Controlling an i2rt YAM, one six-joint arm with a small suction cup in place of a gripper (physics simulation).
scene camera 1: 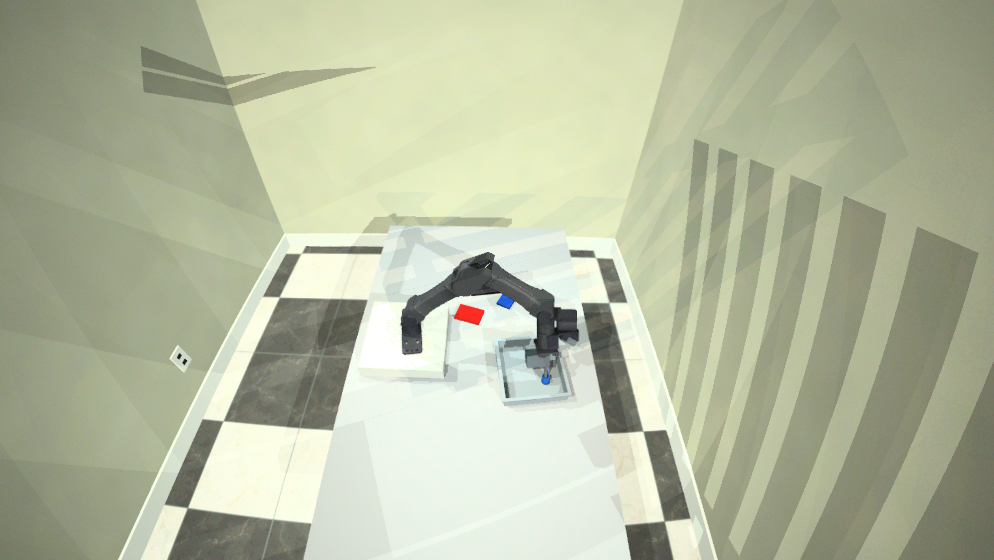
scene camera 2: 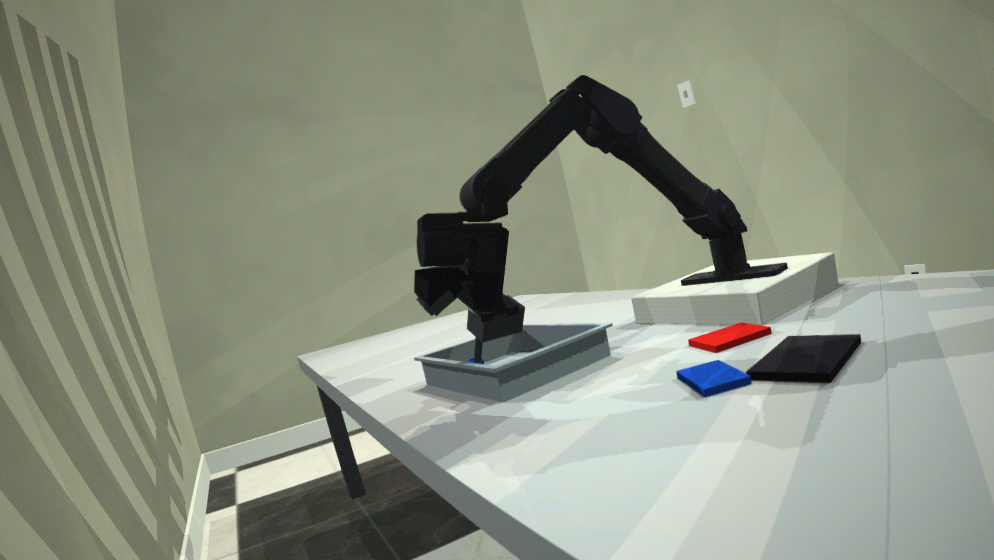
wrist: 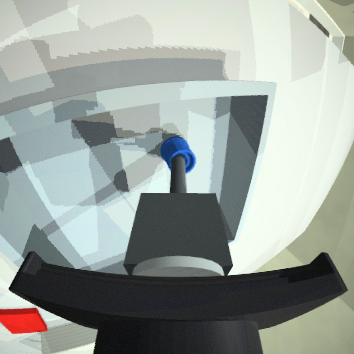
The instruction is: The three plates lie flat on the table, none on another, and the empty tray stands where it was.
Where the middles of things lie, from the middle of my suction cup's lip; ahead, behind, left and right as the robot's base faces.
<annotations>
Right now my suction cup is 4 cm past the grey tray (scene camera 2: pixel 513 365), 4 cm to the right of it and 1 cm below it. Also, from my suction cup: blue plate (scene camera 2: pixel 715 377): 6 cm behind, 39 cm to the left, 1 cm below; then red plate (scene camera 2: pixel 729 337): 22 cm behind, 33 cm to the left, 1 cm below; then black plate (scene camera 2: pixel 812 358): 13 cm behind, 47 cm to the left, 1 cm below.
</annotations>
